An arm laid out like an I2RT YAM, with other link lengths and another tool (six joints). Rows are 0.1 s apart.
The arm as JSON. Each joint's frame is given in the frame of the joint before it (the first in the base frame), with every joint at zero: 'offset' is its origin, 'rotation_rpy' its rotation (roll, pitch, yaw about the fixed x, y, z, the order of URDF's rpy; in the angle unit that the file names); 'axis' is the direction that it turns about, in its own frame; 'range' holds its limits. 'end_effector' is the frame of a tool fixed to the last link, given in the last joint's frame.
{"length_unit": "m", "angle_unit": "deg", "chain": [
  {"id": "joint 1", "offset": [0.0, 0.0, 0.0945], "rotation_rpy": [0.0, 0.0, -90.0], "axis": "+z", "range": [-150.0, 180.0]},
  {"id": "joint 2", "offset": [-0.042, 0.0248, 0.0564], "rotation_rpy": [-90.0, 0.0, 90.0], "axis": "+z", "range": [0.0, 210.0]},
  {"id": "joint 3", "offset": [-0.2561, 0.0, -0.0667], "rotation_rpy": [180.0, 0.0, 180.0], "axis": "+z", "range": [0.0, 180.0]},
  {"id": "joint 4", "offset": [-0.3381, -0.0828, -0.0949], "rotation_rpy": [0.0, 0.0, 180.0], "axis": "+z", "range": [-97.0, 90.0]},
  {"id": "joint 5", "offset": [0.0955, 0.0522, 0.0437], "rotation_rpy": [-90.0, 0.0, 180.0], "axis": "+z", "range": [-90.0, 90.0]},
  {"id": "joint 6", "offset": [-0.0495, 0.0, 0.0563], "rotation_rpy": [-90.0, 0.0, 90.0], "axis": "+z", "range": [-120.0, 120.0]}
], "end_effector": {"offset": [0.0, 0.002, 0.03], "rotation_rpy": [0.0, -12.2, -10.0]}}
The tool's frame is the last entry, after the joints.
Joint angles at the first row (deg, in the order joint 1, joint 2, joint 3, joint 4, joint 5, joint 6):
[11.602, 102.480, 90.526, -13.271, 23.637, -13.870]
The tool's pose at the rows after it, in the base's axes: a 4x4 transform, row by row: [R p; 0 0 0 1], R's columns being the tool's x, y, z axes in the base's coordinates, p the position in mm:
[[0.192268, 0.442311, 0.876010, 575.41], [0.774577, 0.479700, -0.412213, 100.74], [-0.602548, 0.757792, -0.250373, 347.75], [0, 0, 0, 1]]
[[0.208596, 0.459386, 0.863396, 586.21], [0.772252, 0.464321, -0.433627, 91.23], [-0.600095, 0.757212, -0.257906, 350.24], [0, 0, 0, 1]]
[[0.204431, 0.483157, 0.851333, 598.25], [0.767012, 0.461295, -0.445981, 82.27], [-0.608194, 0.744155, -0.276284, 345.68], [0, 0, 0, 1]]
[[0.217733, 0.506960, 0.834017, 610.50], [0.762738, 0.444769, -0.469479, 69.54], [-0.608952, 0.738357, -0.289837, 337.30], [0, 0, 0, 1]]
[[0.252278, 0.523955, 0.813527, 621.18], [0.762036, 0.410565, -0.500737, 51.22], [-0.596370, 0.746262, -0.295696, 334.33], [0, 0, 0, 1]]
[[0.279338, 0.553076, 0.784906, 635.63], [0.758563, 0.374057, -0.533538, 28.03], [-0.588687, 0.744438, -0.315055, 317.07], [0, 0, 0, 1]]
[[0.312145, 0.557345, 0.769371, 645.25], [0.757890, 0.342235, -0.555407, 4.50], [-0.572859, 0.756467, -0.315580, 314.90], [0, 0, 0, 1]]
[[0.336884, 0.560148, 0.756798, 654.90], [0.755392, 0.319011, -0.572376, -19.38], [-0.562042, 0.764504, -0.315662, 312.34], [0, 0, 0, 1]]
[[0.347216, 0.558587, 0.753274, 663.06], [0.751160, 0.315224, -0.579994, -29.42], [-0.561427, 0.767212, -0.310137, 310.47], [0, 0, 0, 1]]
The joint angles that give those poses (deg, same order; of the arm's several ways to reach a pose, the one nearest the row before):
[10.378, 103.179, 92.358, -13.091, 23.383, -15.294]
[9.320, 105.551, 95.792, -14.673, 23.641, -14.769]
[8.264, 108.442, 99.135, -16.428, 23.377, -14.940]
[6.947, 111.257, 101.684, -17.135, 23.558, -14.504]
[5.190, 113.547, 104.232, -17.665, 23.816, -13.274]
[2.995, 117.057, 106.520, -17.666, 23.820, -12.132]
[0.796, 119.173, 108.891, -17.579, 23.205, -11.340]
[-1.403, 121.548, 111.616, -17.579, 22.324, -11.074]
[-2.282, 123.657, 114.076, -17.489, 22.061, -11.337]

